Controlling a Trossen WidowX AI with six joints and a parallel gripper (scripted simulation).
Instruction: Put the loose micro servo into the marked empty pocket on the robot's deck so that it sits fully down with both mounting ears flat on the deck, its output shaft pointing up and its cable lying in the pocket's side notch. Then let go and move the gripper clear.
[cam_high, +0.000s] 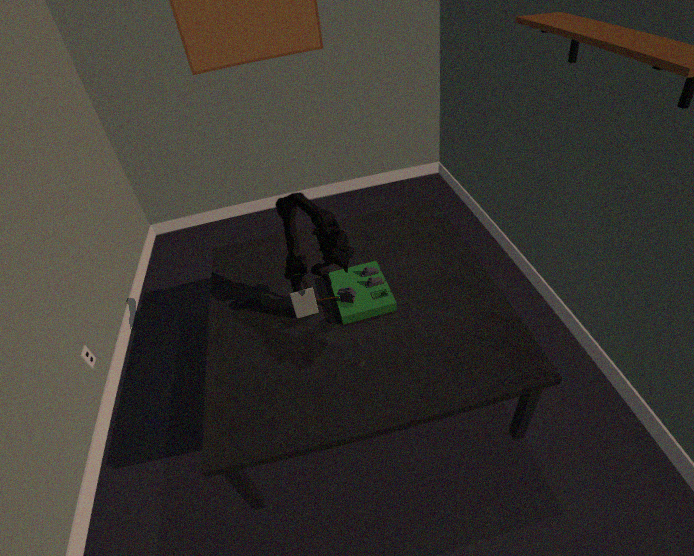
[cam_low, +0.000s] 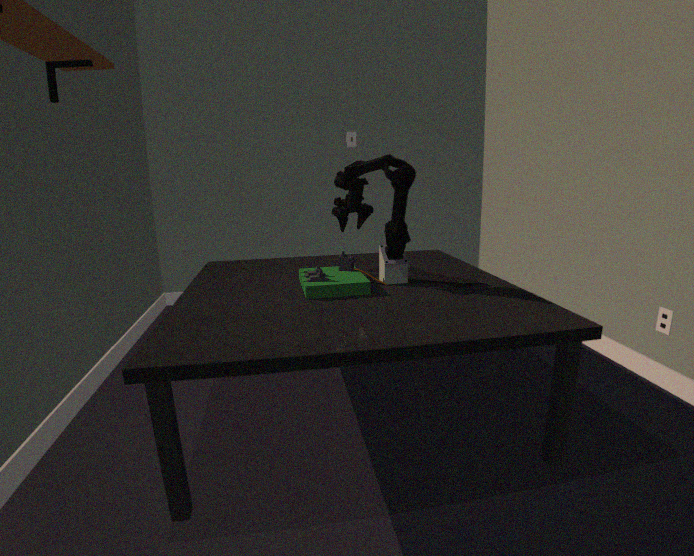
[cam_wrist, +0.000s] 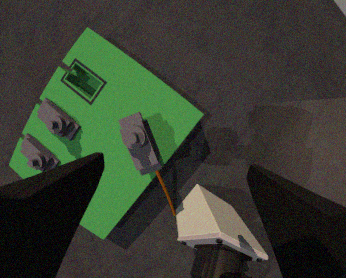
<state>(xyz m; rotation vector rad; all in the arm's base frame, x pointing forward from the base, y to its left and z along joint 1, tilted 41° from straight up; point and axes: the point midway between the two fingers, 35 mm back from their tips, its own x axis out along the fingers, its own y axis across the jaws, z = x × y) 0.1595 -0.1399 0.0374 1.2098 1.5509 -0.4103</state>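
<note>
Now: gripper tip 6 cm short of the green deck, 9 cm to the right of it and 19 cm above it.
</note>
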